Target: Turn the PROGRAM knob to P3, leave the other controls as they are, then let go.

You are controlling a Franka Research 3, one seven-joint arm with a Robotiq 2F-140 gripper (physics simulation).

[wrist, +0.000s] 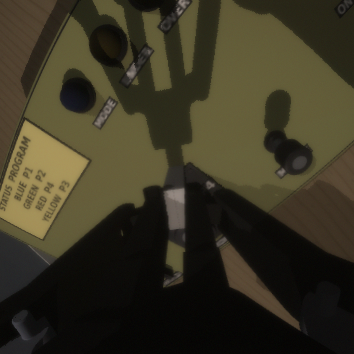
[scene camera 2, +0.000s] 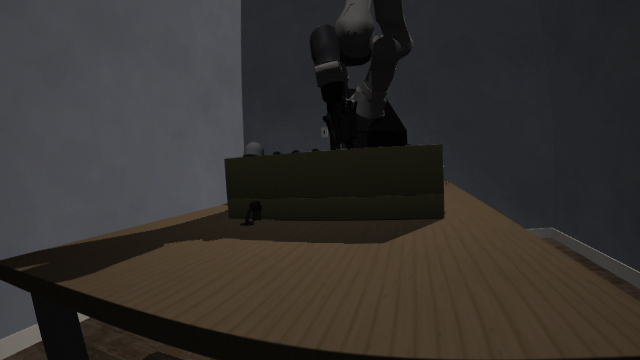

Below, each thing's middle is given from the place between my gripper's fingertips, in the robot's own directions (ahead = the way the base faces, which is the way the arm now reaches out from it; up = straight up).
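Scene:
My gripper 1 cm above the olive control box [scene camera 2: 403,182], 5 cm short of it, 3 cm to the left of it.

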